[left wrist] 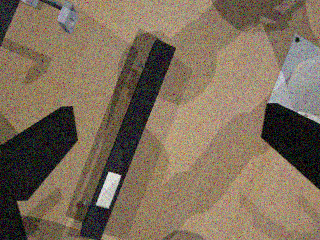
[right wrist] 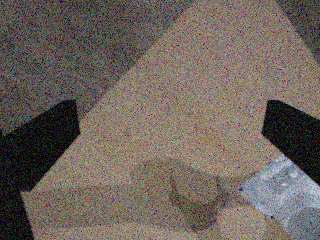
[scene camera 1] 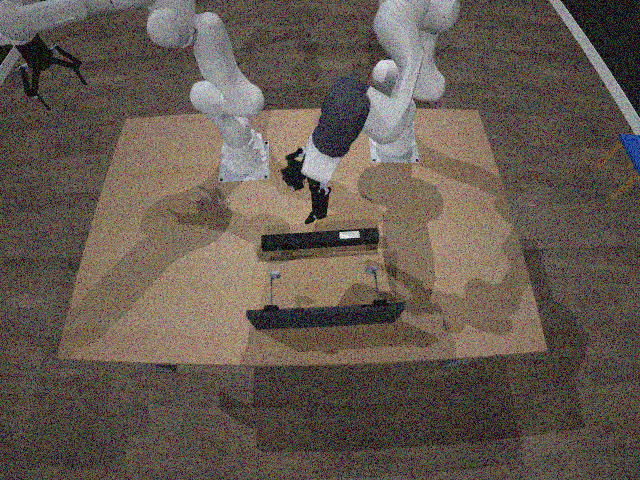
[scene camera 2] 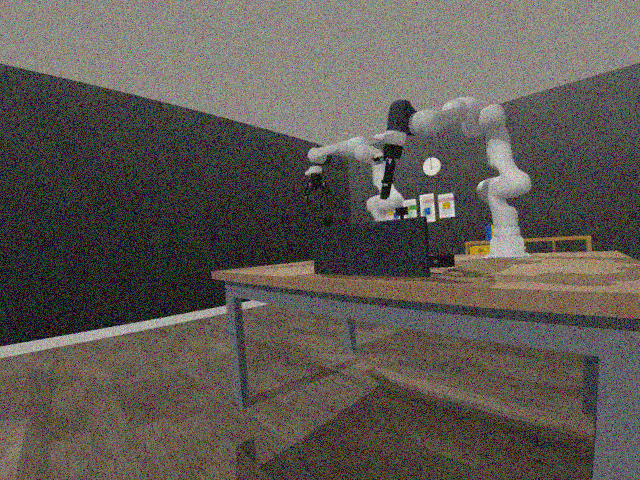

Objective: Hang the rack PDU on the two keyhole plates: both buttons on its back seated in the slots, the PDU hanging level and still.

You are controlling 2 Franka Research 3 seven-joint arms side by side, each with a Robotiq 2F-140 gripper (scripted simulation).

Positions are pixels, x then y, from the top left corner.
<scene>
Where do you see a rack PDU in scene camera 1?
At 321,239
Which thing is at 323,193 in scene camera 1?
The left gripper.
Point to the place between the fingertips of the right gripper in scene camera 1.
66,95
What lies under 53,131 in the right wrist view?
The right gripper.
</scene>
